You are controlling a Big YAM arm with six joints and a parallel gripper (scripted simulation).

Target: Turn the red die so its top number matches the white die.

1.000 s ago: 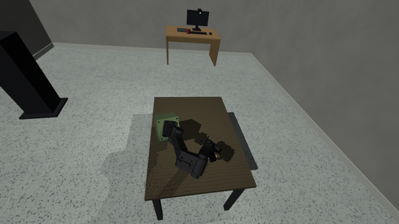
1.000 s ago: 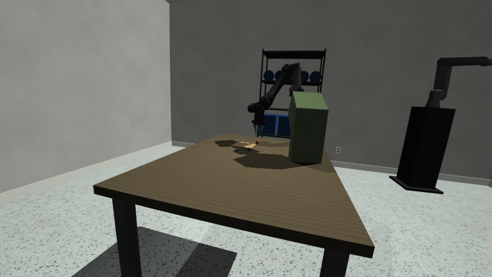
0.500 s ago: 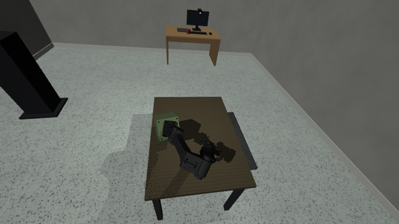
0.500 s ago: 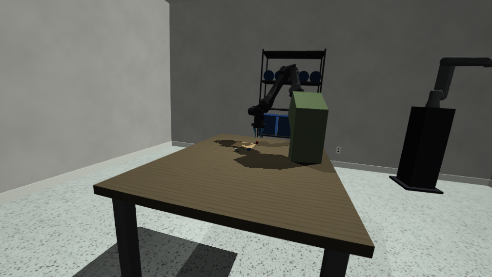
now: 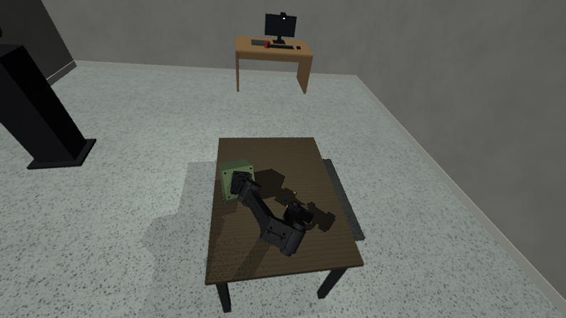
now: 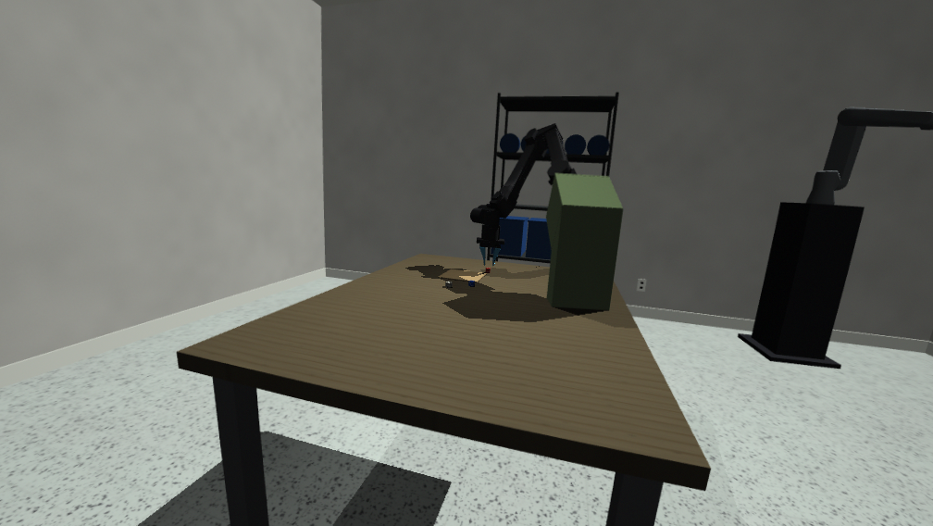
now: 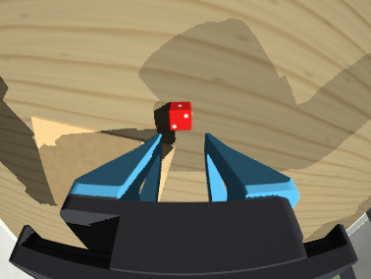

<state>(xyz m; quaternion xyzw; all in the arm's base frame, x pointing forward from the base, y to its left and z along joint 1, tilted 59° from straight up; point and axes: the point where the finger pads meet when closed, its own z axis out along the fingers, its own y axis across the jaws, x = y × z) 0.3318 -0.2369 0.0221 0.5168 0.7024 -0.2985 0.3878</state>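
My hand is 1 cm to the left of the red die and 3 cm above it. Round my hand: tan mat (8 cm ahead, 9 cm to the left, 3 cm below); white die (9 cm ahead, 25 cm to the left, 3 cm below); blue die (2 cm ahead, 21 cm to the left, 3 cm below).
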